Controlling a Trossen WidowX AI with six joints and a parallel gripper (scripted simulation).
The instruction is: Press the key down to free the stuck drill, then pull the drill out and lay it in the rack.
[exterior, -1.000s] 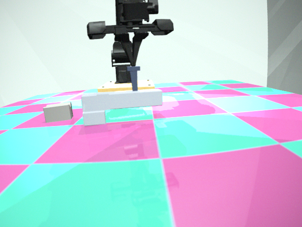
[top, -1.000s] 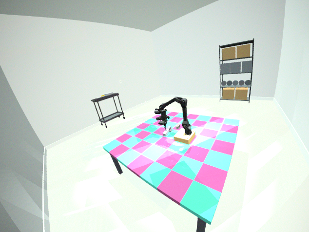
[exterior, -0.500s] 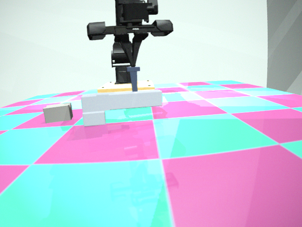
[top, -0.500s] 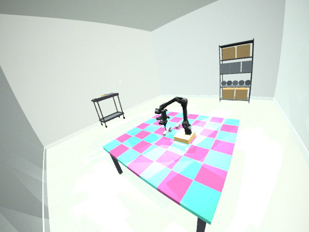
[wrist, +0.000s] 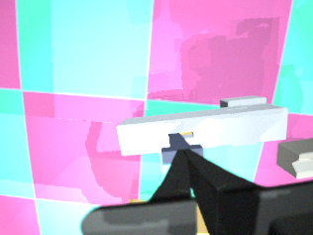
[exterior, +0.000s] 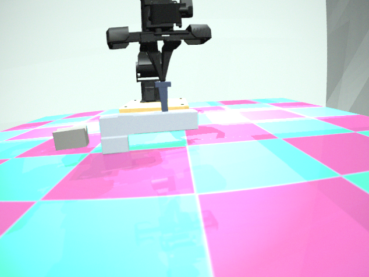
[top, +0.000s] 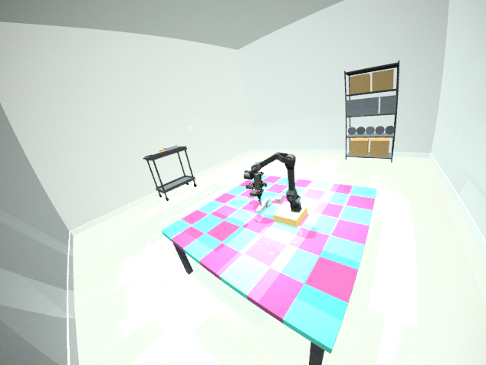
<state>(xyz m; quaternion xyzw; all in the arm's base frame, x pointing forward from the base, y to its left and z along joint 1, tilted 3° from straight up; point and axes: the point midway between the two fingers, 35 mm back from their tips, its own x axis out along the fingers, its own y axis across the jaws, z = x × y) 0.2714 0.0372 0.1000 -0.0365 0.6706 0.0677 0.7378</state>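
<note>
My gripper tip is 30 mm above the blue t-shaped key. The rest, counted from my gripper tip: drill: 60 mm to the right, 70 mm below; then small grey block: 50 mm behind, 210 mm to the right, 100 mm below; then white housing block: 40 mm to the right, 80 mm below.
</note>
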